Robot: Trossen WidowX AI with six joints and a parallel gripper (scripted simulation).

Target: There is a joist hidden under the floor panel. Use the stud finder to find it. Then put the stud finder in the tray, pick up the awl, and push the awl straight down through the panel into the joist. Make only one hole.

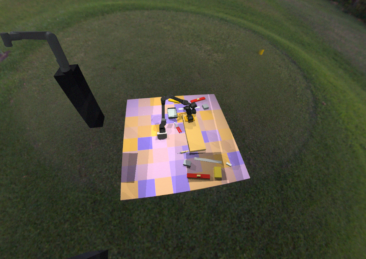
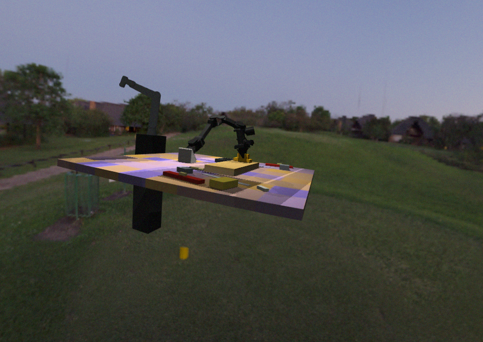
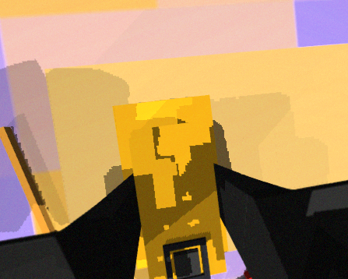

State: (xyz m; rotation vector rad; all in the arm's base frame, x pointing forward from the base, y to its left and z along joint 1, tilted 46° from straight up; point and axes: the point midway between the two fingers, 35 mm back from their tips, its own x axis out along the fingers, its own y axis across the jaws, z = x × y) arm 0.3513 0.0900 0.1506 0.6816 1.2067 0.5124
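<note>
Now: gripper tip 21 cm past the grey tray, 15 cm to the right of it and 5 cm above it. From my gripper tip the other things lie so: grey block: 14 cm behind, 55 cm to the right, 5 cm below; then awl: 18 cm behind, 42 cm to the right, 6 cm below; then yellow stud finder: 2 cm behind, 2 cm above.
</note>
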